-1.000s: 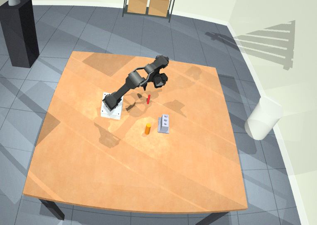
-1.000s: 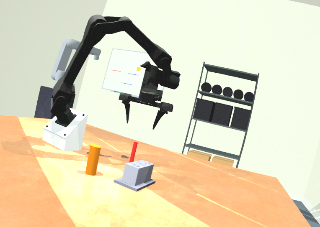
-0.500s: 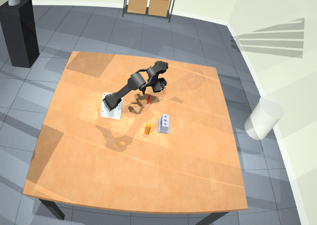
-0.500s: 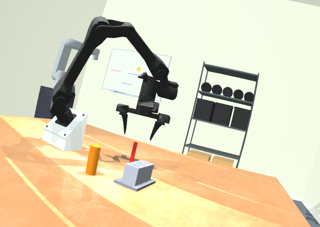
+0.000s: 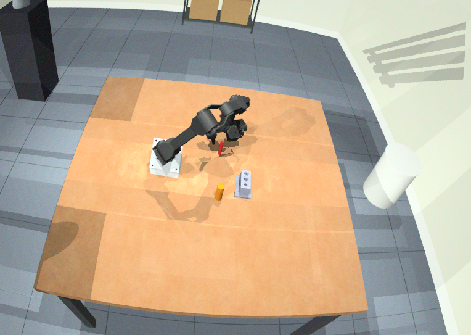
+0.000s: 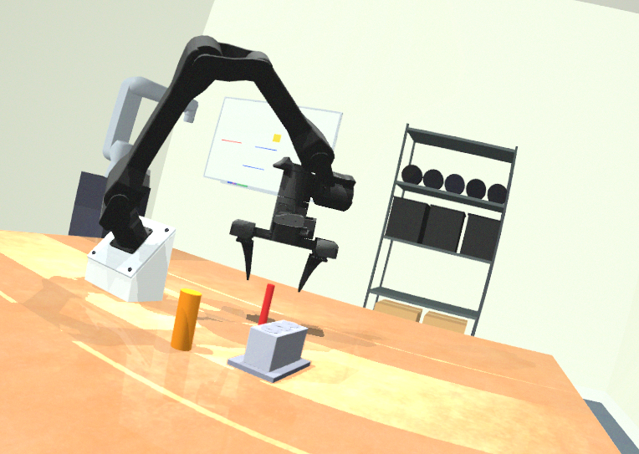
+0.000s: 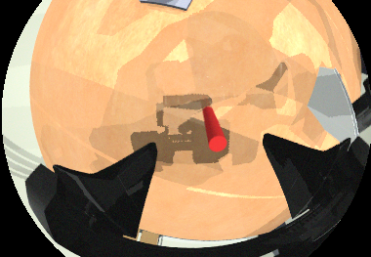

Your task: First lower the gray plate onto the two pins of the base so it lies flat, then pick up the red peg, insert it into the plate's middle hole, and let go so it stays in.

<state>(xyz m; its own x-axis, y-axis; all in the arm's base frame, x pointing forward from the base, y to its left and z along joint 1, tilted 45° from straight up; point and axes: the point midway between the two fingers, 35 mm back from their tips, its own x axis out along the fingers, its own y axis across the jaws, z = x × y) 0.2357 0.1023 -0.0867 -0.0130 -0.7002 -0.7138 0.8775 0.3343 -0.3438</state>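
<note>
The red peg lies 40 mm below my gripper tip. The rest, counted from my gripper tip: orange cylinder: 250 mm to the right, 40 mm below, 10 mm ahead; then base: 170 mm to the right, 110 mm ahead, 70 mm below; then gray plate: 180 mm to the right, 110 mm ahead, 30 mm below.
</note>
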